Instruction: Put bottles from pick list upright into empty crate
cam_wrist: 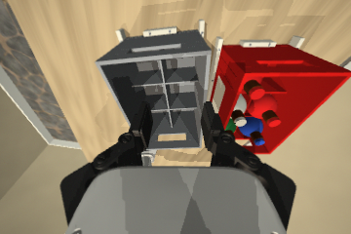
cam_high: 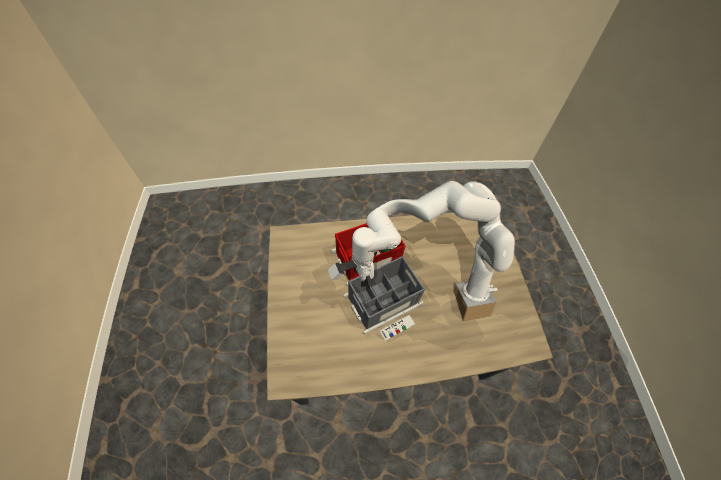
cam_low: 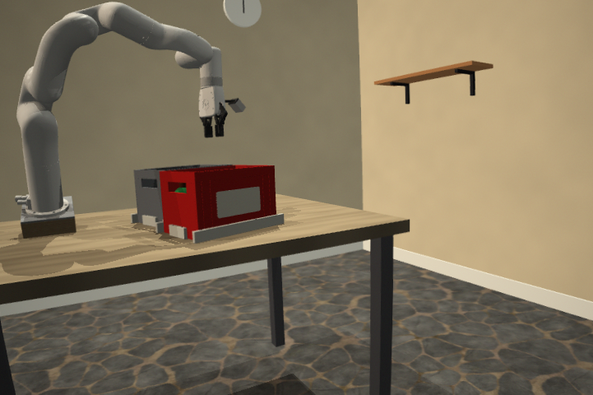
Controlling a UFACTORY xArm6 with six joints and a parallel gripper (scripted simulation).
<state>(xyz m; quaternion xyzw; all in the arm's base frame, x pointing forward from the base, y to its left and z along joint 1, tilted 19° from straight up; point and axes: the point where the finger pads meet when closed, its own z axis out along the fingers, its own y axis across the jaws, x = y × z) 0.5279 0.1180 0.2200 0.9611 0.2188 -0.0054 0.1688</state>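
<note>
My hand is 10 cm past the blue bottle, 33 cm to the left of it and 20 cm above it. From my hand the other things lie so: white-label bottle 6 cm behind, 20 cm to the right, 20 cm below; then grey crate 11 cm behind, 2 cm to the right, 20 cm below; then red crate 4 cm behind, 25 cm to the right, 20 cm below.
</note>
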